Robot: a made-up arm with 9 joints.
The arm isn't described. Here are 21 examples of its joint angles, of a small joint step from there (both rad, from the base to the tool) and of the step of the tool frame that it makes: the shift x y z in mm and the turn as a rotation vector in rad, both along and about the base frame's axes.
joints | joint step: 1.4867 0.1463 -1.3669 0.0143 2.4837 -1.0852 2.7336 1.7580 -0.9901 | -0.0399 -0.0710 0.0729 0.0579 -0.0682 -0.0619 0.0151 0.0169 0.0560
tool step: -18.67 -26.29 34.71 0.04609 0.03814 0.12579
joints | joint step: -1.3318 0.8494 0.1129 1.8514 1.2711 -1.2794 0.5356 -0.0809 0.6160 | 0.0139 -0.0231 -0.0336 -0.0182 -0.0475 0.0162 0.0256 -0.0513 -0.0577
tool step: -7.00 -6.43 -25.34 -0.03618 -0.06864 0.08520
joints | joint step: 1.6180 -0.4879 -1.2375 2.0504 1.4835 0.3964 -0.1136 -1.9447 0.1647 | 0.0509 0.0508 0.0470 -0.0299 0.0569 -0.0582 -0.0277 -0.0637 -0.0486
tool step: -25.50 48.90 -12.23 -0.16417 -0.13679 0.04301
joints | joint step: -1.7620 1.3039 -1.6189 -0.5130 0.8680 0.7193 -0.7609 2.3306 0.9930 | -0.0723 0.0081 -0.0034 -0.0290 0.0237 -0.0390 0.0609 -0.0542 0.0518
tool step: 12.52 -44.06 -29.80 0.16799 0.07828 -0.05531
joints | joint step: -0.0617 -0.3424 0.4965 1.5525 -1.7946 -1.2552 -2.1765 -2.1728 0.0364 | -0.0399 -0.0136 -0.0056 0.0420 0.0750 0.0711 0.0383 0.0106 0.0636
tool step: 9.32 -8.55 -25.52 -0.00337 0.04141 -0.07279
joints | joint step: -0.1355 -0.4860 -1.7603 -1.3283 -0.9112 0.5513 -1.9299 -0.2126 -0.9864 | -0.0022 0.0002 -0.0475 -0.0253 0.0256 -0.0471 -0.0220 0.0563 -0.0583
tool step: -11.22 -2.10 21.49 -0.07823 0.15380 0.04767
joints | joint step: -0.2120 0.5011 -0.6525 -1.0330 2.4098 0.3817 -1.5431 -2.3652 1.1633 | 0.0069 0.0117 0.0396 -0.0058 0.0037 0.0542 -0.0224 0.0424 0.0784
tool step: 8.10 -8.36 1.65 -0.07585 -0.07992 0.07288
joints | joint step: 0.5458 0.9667 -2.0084 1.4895 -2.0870 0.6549 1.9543 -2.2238 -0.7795 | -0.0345 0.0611 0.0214 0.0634 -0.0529 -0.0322 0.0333 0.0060 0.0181
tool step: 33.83 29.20 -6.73 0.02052 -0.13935 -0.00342
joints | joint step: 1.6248 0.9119 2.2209 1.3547 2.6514 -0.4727 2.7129 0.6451 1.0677 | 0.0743 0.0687 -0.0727 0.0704 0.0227 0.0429 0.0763 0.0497 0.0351
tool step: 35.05 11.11 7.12 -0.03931 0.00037 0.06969
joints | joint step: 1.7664 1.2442 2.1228 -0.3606 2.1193 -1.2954 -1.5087 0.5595 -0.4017 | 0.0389 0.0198 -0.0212 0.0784 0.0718 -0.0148 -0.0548 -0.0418 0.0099
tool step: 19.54 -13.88 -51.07 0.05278 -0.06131 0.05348
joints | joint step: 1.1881 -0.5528 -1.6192 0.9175 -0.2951 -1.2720 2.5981 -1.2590 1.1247 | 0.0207 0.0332 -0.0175 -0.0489 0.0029 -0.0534 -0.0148 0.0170 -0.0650
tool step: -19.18 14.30 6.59 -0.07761 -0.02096 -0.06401
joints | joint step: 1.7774 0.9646 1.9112 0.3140 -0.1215 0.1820 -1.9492 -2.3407 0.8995 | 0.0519 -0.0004 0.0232 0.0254 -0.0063 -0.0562 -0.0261 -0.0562 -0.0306
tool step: -23.13 23.90 -26.59 -0.07214 -0.06640 0.00105
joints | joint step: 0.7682 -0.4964 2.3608 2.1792 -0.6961 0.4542 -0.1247 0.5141 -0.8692 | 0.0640 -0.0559 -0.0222 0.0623 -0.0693 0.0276 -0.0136 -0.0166 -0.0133
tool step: 26.40 73.65 50.08 -0.07768 0.06135 -0.03782
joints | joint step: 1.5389 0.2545 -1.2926 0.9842 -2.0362 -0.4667 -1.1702 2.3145 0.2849 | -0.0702 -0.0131 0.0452 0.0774 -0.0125 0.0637 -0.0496 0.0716 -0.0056
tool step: -12.73 29.56 -40.05 0.12922 0.10000 0.09329
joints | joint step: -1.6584 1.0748 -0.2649 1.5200 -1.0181 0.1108 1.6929 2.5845 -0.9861 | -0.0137 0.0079 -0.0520 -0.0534 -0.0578 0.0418 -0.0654 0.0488 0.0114
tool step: 9.23 21.13 46.95 0.21783 -0.06938 -0.01012
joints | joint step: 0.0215 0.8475 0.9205 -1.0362 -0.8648 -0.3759 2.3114 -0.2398 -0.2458 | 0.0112 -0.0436 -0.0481 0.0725 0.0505 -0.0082 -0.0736 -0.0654 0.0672
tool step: 15.02 4.92 -31.40 0.03174 0.09630 -0.02192
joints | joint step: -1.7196 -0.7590 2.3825 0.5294 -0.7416 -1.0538 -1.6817 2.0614 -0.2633 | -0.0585 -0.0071 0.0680 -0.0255 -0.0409 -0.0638 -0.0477 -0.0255 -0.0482
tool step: -11.47 114.54 9.22 0.09760 0.10473 -0.05979
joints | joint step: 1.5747 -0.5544 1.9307 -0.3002 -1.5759 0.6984 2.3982 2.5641 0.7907 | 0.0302 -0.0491 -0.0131 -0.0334 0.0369 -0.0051 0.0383 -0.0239 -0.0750
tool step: 43.91 18.35 -15.00 0.02693 0.05492 -0.09423
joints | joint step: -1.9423 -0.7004 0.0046 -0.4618 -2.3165 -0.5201 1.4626 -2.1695 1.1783 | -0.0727 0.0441 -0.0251 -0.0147 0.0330 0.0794 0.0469 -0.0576 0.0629
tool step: 0.06 36.98 28.45 0.07198 -0.04704 0.06280
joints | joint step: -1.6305 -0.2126 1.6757 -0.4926 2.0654 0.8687 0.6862 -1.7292 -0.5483 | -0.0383 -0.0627 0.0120 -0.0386 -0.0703 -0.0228 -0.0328 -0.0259 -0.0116
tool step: 36.72 29.97 -12.66 0.02279 -0.07976 -0.07376
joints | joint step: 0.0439 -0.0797 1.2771 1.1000 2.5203 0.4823 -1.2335 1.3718 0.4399 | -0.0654 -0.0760 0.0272 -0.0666 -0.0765 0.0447 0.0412 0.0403 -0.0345
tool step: -23.52 -32.45 -12.73 -0.00269 -0.06219 0.10555
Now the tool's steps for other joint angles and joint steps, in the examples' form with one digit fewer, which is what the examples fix.
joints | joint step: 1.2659 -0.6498 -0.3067 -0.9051 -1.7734 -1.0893 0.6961 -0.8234 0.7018 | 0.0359 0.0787 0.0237 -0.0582 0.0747 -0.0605 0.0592 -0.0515 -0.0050
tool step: -25.6 15.8 14.5 -0.0999 -0.0705 -0.1936
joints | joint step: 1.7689 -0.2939 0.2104 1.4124 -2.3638 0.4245 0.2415 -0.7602 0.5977 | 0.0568 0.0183 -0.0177 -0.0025 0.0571 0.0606 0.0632 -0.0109 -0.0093
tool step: 11.6 1.5 -9.0 -0.0622 -0.0895 0.0200
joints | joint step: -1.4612 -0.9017 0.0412 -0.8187 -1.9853 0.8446 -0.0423 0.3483 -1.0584 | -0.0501 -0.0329 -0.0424 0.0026 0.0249 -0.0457 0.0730 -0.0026 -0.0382
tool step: -0.6 50.1 7.4 -0.0353 -0.0018 0.0310
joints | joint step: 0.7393 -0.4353 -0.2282 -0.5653 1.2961 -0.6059 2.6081 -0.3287 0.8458 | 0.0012 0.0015 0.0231 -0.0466 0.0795 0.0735 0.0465 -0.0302 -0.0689
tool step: -6.3 17.6 27.5 0.0221 0.0403 -0.1443
